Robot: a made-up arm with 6 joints. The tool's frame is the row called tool.
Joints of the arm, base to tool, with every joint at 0 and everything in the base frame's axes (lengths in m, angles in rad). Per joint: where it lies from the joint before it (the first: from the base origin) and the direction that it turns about. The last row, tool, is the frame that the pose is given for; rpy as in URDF.
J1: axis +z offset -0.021 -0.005 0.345
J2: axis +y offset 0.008 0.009 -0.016
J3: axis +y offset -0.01 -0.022 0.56
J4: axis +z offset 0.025 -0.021 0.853
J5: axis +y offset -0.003 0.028 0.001
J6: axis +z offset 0.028 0 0.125
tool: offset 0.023 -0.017 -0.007 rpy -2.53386 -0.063 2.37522
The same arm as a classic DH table. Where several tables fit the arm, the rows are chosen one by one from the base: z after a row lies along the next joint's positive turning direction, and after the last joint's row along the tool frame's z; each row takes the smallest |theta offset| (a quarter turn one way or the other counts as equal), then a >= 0, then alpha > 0; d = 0 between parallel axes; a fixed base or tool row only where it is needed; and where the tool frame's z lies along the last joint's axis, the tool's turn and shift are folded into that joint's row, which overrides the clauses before.
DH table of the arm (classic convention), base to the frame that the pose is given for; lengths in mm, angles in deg. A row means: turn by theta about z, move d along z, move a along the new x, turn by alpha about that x. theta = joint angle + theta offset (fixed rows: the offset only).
base (fixed): theta0 13.39; d 0; a -21.6; alpha 0
J1: theta0 -13.39; d 329; a 8; alpha -90
J2: theta0 88.98; d 0; a -560.1; alpha 0
J3: theta0 -88.98; d -34; a 25; alpha 90
J4: theta0 0; d 854; a -3; alpha -90
J5: theta0 0; d 28; a 28; alpha 90
J6: theta0 -49.08; d 109.1; a 27.9; alpha 145.02
tool (fixed): theta0 173.7; d -10.9; a 0; alpha 0

